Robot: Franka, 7 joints.
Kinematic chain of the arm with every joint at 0, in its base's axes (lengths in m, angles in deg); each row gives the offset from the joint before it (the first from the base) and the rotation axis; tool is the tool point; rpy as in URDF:
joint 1: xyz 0 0 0.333 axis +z
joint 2: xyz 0 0 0 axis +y
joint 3: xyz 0 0 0.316 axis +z
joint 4: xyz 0.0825 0 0 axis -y
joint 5: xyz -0.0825 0 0.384 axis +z
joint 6: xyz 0 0 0 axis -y
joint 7: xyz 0.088 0 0 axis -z
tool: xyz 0 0 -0.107 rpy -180 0 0
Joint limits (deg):
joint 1: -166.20..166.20
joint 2: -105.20..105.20
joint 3: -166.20..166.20
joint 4: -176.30..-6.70
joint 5: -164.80..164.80
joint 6: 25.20..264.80
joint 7: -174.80..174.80
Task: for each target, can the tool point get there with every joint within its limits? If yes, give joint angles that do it. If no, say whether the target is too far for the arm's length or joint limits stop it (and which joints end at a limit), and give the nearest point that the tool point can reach.
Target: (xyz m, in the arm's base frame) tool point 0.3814 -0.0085 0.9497
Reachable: yes | joints -62.50 49.87 135.43 -89.60 -4.04 221.74 56.66
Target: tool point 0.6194 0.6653 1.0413
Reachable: no: too far | nearest point 0.4611 0.4953 0.8603 | short by 0.294 m
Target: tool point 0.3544 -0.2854 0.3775
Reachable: yes | joints 64.34 27.37 -96.55 -133.61 -44.86 101.69 -18.74
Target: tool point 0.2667 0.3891 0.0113
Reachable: yes | joints 76.90 56.28 -10.76 -106.21 -42.33 89.01 101.47
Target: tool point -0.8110 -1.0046 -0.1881
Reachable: no: too far | nearest point -0.4997 -0.6190 0.0119 | short by 0.534 m
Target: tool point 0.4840 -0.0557 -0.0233
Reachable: yes | joints 15.10 53.34 -17.73 -116.96 -39.31 139.28 -34.29
